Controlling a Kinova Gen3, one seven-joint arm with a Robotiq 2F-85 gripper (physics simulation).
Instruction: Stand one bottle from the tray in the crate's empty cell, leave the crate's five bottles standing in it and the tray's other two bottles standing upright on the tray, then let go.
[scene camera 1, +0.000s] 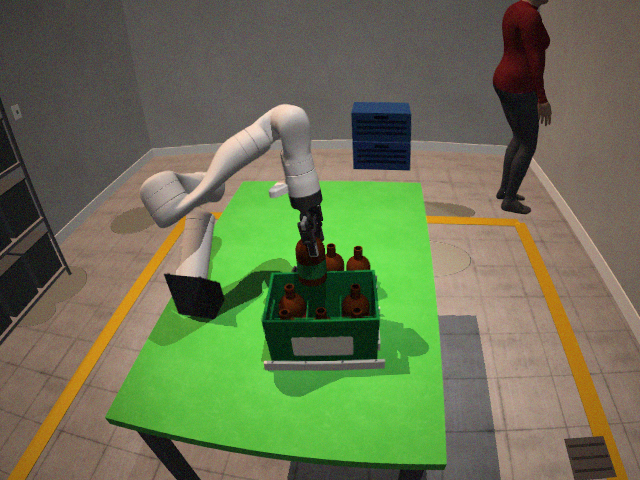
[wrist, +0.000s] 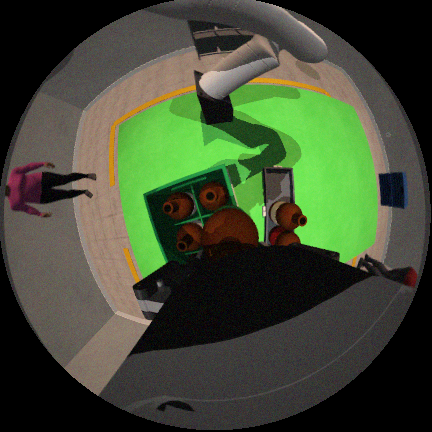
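Pixels of known places: gripper, fingertip midpoint: (scene camera 1: 317, 248); arm's base, link origin: (scene camera 1: 192, 278) (wrist: 211, 88).
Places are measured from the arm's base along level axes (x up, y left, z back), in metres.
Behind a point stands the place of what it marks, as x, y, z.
Note:
My gripper (scene camera 1: 311, 246) {0.145, -0.043, -0.392} is shut on a brown bottle (scene camera 1: 311, 269) {0.107, -0.079, -0.378} (wrist: 230, 227) {0.169, -0.038, -0.353} with a green label. The bottle hangs roughly upright at the back middle of the green crate (scene camera 1: 278, 341) {-0.018, -0.209, -0.302} (wrist: 185, 179) {0.052, -0.106, -0.272}, its base just below the back rim's line in the scene view. Five bottles stand in the crate: two behind (scene camera 1: 292, 304) {-0.001, -0.091, -0.321} (scene camera 1: 355, 304) {-0.001, -0.086, -0.485} and three along the front, necks showing. Two other bottles (scene camera 1: 333, 260) {-0.002, 0.102, -0.413} (scene camera 1: 357, 261) {0.001, 0.094, -0.483} (wrist: 287, 216) {-0.002, 0.102, -0.398} stand on the tray (wrist: 276, 187) {-0.118, 0.131, -0.326} behind the crate. The fingertips and the cell under the held bottle are hidden in the wrist view.
The crate stands on a green table (scene camera 1: 341, 418) {-0.123, -0.361, -0.465} (wrist: 325, 135) {-0.123, 0.441, -0.145}, with a pale strip (scene camera 1: 324, 364) {-0.096, -0.213, -0.411} along its front foot. The arm's black base block (scene camera 1: 195, 296) {-0.035, -0.043, -0.016} (wrist: 218, 109) {-0.042, 0.002, -0.062} is at the table's left. A person in red (scene camera 1: 522, 56) stands beyond the table. Blue boxes (scene camera 1: 381, 135) are at the back wall.

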